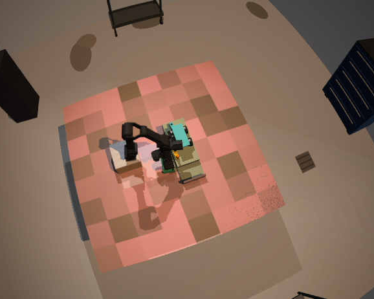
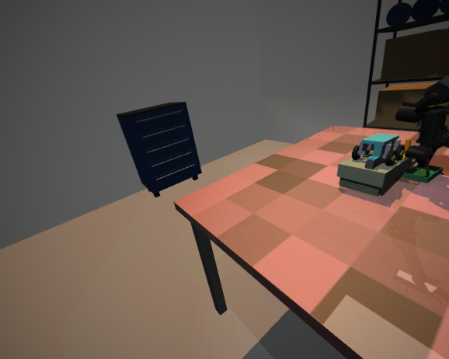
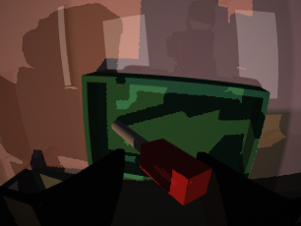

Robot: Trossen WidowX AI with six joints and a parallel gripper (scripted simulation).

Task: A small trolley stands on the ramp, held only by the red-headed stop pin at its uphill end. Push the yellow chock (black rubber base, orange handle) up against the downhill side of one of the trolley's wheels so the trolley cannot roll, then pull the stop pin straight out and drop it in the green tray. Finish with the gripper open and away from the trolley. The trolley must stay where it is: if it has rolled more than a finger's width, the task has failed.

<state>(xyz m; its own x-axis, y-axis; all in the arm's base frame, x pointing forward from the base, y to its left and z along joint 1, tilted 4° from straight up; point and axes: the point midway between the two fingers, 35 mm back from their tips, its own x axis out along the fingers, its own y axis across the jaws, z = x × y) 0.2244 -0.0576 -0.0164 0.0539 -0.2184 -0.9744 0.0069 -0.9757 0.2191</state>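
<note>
Right now my gripper tip is 5 cm above the green tray. Round my gripper tip: red-headed stop pin (1 cm to the right); then teal trolley (12 cm to the left, 11 cm ahead, 7 cm above); then olive ramp (11 cm to the left, 11 cm ahead, 1 cm above).
</note>
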